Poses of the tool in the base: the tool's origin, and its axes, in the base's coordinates. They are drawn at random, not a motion.
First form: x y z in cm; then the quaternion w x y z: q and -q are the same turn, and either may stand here.
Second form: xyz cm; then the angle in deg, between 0 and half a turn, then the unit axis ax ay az. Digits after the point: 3 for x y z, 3 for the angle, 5 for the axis.
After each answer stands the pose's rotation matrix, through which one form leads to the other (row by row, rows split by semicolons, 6 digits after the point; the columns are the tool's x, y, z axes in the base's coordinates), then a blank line. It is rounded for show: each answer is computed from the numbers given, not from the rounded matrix.
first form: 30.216 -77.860 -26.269 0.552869 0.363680 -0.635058 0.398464
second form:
30.216 -77.860 -26.269 112.872 0.43645 -0.76213 0.47819
-0.124145 -0.902513 -0.412381; -0.021319 0.417926 -0.908231; 0.992035 -0.103961 -0.071124

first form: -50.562 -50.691 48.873 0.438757 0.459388 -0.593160 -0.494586
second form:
-50.562 -50.691 48.873 127.951 0.51122 -0.66009 -0.55039
-0.192909 -0.110975 -0.974921; -0.978988 0.088694 0.183618; 0.066093 0.989858 -0.125753

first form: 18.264 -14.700 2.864 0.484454 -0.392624 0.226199 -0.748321
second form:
18.264 -14.700 2.864 122.047 -0.44881 0.25857 -0.85540
-0.222301 0.547432 0.806784; -0.902677 -0.428276 0.041878; 0.368452 -0.718956 0.589361

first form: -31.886 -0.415 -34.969 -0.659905 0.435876 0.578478 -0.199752
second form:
-31.886 -0.415 -34.969 97.415 -0.58012 -0.76992 0.26586
0.250925 0.240655 -0.937615; 0.767924 0.540223 0.344169; 0.589347 -0.806378 -0.049249

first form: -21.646 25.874 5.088 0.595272 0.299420 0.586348 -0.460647
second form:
-21.646 25.874 5.088 106.936 0.37263 0.72972 -0.57328
-0.111998 0.899549 0.422219; -0.197292 0.396304 -0.896671; -0.973926 -0.183726 0.133088

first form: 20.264 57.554 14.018 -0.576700 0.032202 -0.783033 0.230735
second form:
20.264 57.554 14.018 109.562 -0.03942 0.95848 -0.28243
-0.332760 0.215699 0.918011; -0.316560 0.891449 -0.324205; -0.888291 -0.398488 -0.228356

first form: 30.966 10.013 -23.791 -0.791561 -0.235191 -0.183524 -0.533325
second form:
30.966 10.013 -23.791 75.337 0.38487 0.30032 0.87274
0.363767 -0.757992 0.541407; 0.930645 0.320499 -0.176580; -0.039674 0.568092 0.822008

